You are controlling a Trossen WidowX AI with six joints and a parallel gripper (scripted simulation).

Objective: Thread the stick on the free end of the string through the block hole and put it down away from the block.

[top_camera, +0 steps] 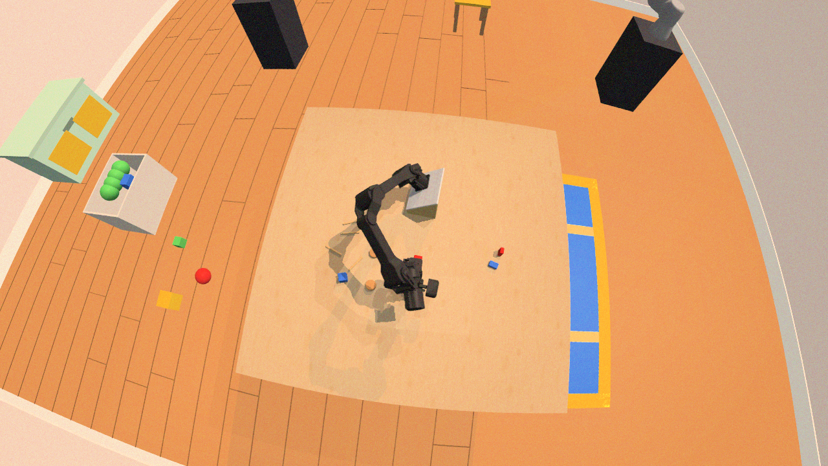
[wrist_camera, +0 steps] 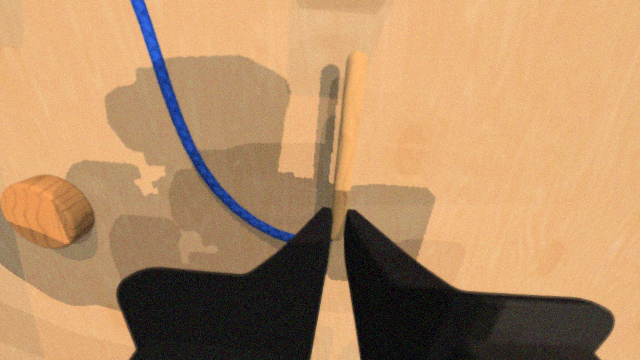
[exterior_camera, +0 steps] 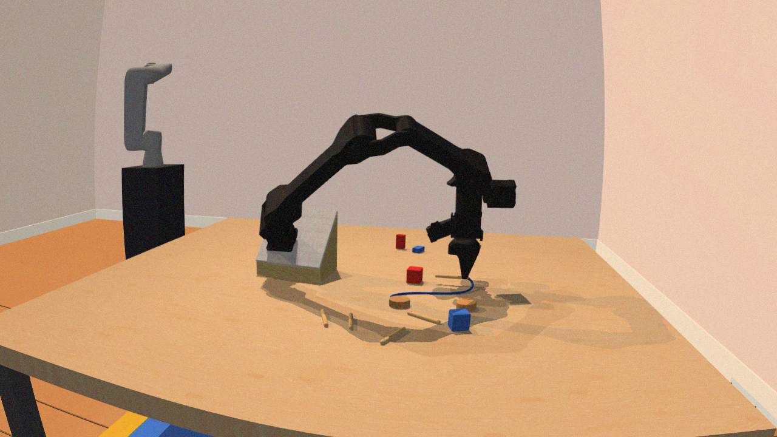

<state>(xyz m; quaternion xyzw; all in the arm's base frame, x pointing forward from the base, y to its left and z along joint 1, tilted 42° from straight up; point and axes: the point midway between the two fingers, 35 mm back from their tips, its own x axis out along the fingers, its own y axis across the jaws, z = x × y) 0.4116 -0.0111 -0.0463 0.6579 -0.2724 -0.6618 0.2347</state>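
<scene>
Right now the red cube is 11 cm behind my gripper tip and 1 cm to the left of it. Round my gripper tip: blue cube 27 cm to the right; thin wooden stick 1 cm behind; small blue piece 30 cm to the left, 14 cm behind, 1 cm below.
</scene>
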